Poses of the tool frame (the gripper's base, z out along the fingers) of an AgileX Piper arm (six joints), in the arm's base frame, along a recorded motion.
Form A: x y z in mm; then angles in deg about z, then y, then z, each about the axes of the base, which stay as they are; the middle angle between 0 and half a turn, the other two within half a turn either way.
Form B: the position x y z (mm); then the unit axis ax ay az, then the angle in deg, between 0 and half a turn. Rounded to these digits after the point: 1 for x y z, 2 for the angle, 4 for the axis.
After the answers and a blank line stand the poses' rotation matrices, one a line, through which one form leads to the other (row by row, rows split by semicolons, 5 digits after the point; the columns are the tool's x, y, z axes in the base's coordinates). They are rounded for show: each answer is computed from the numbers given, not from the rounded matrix.
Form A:
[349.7 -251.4 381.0 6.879 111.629 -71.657]
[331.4 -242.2 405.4 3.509 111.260 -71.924]
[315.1 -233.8 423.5 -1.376 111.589 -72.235]
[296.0 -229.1 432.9 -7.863 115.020 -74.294]
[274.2 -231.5 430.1 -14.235 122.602 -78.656]
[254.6 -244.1 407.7 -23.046 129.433 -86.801]
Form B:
[349.7 -251.4 381.0 0.5948 0.7275 -0.3419 123.35]
[331.4 -242.2 405.4 0.5710 0.7383 -0.3589 124.34]
[315.1 -233.8 423.5 0.5369 0.7547 -0.3772 126.50]
[296.0 -229.1 432.9 0.5053 0.7718 -0.3860 132.23]
[274.2 -231.5 430.1 0.4955 0.7865 -0.3688 141.36]
[254.6 -244.1 407.7 0.4926 0.7921 -0.3606 151.58]

-0.00148 0.95625 0.29255; 0.38504 0.27053 -0.88236; -0.92290 0.11134 -0.36860
-0.05411 0.95575 0.28916; 0.36305 0.28860 -0.88595; -0.93020 0.05704 -0.36260
-0.13510 0.94935 0.28371; 0.34297 0.31344 -0.88551; -0.92958 -0.02233 -0.36795
-0.24511 0.93795 0.24530; 0.36628 0.32386 -0.87233; -0.89764 -0.12397 -0.42293
-0.34382 0.92430 0.16571; 0.46369 0.32056 -0.82598; -0.81657 -0.20715 -0.53880
-0.42348 0.90488 0.04310; 0.56173 0.29962 -0.77116; -0.71073 -0.30236 -0.63518

